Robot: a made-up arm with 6 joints. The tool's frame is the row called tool. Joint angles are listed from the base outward.
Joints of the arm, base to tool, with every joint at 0 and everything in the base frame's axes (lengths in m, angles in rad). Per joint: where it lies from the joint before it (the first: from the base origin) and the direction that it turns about. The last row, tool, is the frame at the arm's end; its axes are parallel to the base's.
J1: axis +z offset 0 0 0.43
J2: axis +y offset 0 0 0
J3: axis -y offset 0 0 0.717
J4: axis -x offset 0 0 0
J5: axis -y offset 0.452 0 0
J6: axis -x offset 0 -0.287 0
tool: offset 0 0 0
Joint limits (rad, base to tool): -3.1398..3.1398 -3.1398..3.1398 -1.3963..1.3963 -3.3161..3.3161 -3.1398..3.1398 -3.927..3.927
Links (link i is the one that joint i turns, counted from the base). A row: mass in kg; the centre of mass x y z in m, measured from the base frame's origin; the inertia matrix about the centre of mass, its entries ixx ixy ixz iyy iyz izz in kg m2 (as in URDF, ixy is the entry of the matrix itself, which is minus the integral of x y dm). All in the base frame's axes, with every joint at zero. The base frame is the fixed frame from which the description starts. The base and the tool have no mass.
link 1: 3.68; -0.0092 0.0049 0.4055; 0.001 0 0 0.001 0 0.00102
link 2: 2.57; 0.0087 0.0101 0.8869; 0.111 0 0 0.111 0 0.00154
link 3: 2.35; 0.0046 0.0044 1.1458; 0.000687 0 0 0.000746 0 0.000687
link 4: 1.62; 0.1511 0.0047 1.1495; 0.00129 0 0 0.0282 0 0.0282
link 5: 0.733; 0.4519 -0.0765 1.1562; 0.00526 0 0 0.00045 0 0.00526
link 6: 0.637; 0.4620 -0.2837 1.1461; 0.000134 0 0 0.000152 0 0.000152
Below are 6 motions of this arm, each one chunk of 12 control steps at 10 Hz.
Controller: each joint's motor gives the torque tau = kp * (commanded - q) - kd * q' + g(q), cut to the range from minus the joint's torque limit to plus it. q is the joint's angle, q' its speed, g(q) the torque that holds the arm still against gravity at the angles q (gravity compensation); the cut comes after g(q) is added. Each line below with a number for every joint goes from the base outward.
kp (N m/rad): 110 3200 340 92 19 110
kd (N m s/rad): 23 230 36 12 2.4 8.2
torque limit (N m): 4.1 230 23 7.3 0.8 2.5
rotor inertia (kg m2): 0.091 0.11 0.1 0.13 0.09 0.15
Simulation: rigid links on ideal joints. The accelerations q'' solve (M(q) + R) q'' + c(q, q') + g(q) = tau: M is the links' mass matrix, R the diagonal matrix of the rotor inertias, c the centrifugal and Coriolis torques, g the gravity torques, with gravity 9.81 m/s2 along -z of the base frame. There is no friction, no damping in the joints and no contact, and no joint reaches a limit. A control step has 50 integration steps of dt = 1/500 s. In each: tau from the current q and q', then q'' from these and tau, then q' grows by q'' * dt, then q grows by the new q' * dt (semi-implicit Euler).
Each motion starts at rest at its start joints. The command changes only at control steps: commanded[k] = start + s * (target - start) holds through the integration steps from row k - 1 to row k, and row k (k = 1, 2, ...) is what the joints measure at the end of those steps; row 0 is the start. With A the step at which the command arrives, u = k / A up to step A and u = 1 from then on. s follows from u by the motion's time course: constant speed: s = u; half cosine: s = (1 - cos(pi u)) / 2; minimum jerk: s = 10 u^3 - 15 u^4 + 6 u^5; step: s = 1 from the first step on.
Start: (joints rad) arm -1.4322 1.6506 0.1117 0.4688 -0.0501 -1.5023
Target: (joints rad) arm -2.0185 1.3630 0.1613 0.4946 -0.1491 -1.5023
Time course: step
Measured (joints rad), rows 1 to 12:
1: -1.4420 1.4745 0.1279 0.4692 -0.0985 -1.5022
2: -1.4609 1.3767 0.1695 0.5016 -0.1285 -1.5024
3: -1.4861 1.3640 0.1684 0.5026 -0.1408 -1.5023
4: -1.5210 1.3631 0.1643 0.4992 -0.1464 -1.5023
5: -1.5661 1.3630 0.1627 0.4977 -0.1483 -1.5023
6: -1.6213 1.3630 0.1623 0.4972 -0.1488 -1.5023
7: -1.6865 1.3630 0.1624 0.4971 -0.1488 -1.5023
8: -1.7618 1.3630 0.1626 0.4972 -0.1488 -1.5023
9: -1.8465 1.3630 0.1628 0.4972 -0.1488 -1.5023
10: -1.9296 1.3630 0.1627 0.4956 -0.1490 -1.5023
11: -2.0028 1.3630 0.1623 0.4945 -0.1492 -1.5023
12: -2.0661 1.3630 0.1621 0.4939 -0.1493 -1.5023

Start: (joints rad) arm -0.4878 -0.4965 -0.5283 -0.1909 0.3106 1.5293
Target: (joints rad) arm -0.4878 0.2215 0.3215 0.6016 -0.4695 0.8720
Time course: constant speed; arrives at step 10
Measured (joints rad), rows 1 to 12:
1: -0.4894 -0.4412 -0.4785 -0.1521 0.2780 1.4835
2: -0.4887 -0.3720 -0.4046 -0.0875 0.2130 1.4188
3: -0.4879 -0.3006 -0.3233 -0.0137 0.1369 1.3529
4: -0.4873 -0.2288 -0.2397 0.0634 0.0587 1.2872
5: -0.4870 -0.1570 -0.1554 0.1416 -0.0195 1.2214
6: -0.4869 -0.0852 -0.0710 0.2204 -0.0976 1.1557
7: -0.4869 -0.0133 0.0136 0.2993 -0.1756 1.0900
8: -0.4871 0.0585 0.0981 0.3782 -0.2537 1.0242
9: -0.4872 0.1303 0.1826 0.4573 -0.3317 0.9585
10: -0.4874 0.2021 0.2672 0.5363 -0.4097 0.8928
11: -0.4845 0.2189 0.2995 0.5734 -0.4527 0.8748
12: -0.4849 0.2210 0.3136 0.5903 -0.4660 0.8723

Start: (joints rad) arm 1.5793 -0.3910 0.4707 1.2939 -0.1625 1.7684
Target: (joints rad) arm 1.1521 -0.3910 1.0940 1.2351 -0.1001 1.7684
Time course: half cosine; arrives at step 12
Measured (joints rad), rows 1 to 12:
1: 1.5768 -0.3909 0.4770 1.2933 -0.1620 1.7684
2: 1.5677 -0.3909 0.4985 1.2912 -0.1603 1.7684
3: 1.5492 -0.3910 0.5375 1.2877 -0.1567 1.7684
4: 1.5209 -0.3912 0.5926 1.2827 -0.1516 1.7684
5: 1.4838 -0.3913 0.6604 1.2765 -0.1450 1.7684
6: 1.4396 -0.3915 0.7364 1.2696 -0.1375 1.7684
7: 1.3909 -0.3916 0.8156 1.2623 -0.1296 1.7684
8: 1.3407 -0.3918 0.8926 1.2554 -0.1217 1.7684
9: 1.2922 -0.3918 0.9621 1.2491 -0.1145 1.7684
10: 1.2486 -0.3918 1.0192 1.2440 -0.1085 1.7684
11: 1.2128 -0.3918 1.0602 1.2404 -0.1039 1.7684
12: 1.1874 -0.3916 1.0823 1.2384 -0.1013 1.7684

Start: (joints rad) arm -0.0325 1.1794 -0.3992 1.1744 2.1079 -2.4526
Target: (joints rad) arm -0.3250 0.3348 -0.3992 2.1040 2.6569 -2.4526
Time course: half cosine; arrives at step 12
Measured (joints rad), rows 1 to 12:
1: -0.0336 1.1683 -0.3993 1.1826 2.1121 -2.4526
2: -0.0379 1.1330 -0.3991 1.2114 2.1280 -2.4526
3: -0.0478 1.0726 -0.3982 1.2651 2.1593 -2.4526
4: -0.0648 0.9911 -0.3970 1.3424 2.2051 -2.4526
5: -0.0897 0.8937 -0.3957 1.4389 2.2629 -2.4526
6: -0.1220 0.7870 -0.3945 1.5482 2.3290 -2.4526
7: -0.1598 0.6779 -0.3937 1.6633 2.3990 -2.4526
8: -0.1994 0.5740 -0.3935 1.7764 2.4679 -2.4526
9: -0.2363 0.4826 -0.3939 1.8803 2.5309 -2.4526
10: -0.2670 0.4101 -0.3947 1.9680 2.5836 -2.4526
11: -0.2897 0.3615 -0.3959 2.0338 2.6224 -2.4526
12: -0.3043 0.3398 -0.3970 2.0728 2.6449 -2.4526

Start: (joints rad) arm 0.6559 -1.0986 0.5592 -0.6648 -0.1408 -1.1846
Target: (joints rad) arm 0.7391 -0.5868 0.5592 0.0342 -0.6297 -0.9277
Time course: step
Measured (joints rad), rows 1 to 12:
1: 0.6508 -0.8640 0.6221 -0.3477 -0.1648 -1.0993
2: 0.6654 -0.6288 0.5645 -0.1165 -0.2651 -0.9587
3: 0.7099 -0.5899 0.5497 -0.0441 -0.4563 -0.9314
4: 0.7286 -0.5869 0.5546 -0.0011 -0.5944 -0.9281
5: 0.7340 -0.5869 0.5577 0.0194 -0.6457 -0.9278
6: 0.7363 -0.5869 0.5588 0.0281 -0.6408 -0.9277
7: 0.7375 -0.5868 0.5591 0.0317 -0.6335 -0.9277
8: 0.7382 -0.5868 0.5592 0.0332 -0.6306 -0.9277
9: 0.7386 -0.5868 0.5592 0.0338 -0.6298 -0.9277
10: 0.7388 -0.5868 0.5592 0.0340 -0.6297 -0.9277
11: 0.7390 -0.5868 0.5592 0.0341 -0.6297 -0.9277
12: 0.7390 -0.5868 0.5592 0.0342 -0.6297 -0.9277

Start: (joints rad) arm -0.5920 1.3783 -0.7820 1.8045 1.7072 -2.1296
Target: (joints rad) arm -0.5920 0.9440 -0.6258 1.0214 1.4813 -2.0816
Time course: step
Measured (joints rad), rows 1 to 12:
1: -0.5820 1.1305 -0.6886 1.5985 1.6441 -2.0951
2: -0.5762 0.9741 -0.6335 1.2712 1.5471 -2.0835
3: -0.5855 0.9485 -0.6267 1.1260 1.5014 -2.0818
4: -0.5947 0.9447 -0.6263 1.0643 1.4863 -2.0816
5: -0.5994 0.9441 -0.6262 1.0385 1.4824 -2.0816
6: -0.6000 0.9440 -0.6261 1.0281 1.4815 -2.0816
7: -0.5983 0.9440 -0.6259 1.0240 1.4814 -2.0816
8: -0.5960 0.9440 -0.6259 1.0224 1.4813 -2.0816
9: -0.5940 0.9440 -0.6258 1.0219 1.4813 -2.0816
10: -0.5927 0.9440 -0.6258 1.0217 1.4813 -2.0816
11: -0.5919 0.9440 -0.6258 1.0216 1.4813 -2.0816
12: -0.5916 0.9440 -0.6258 1.0215 1.4813 -2.0816

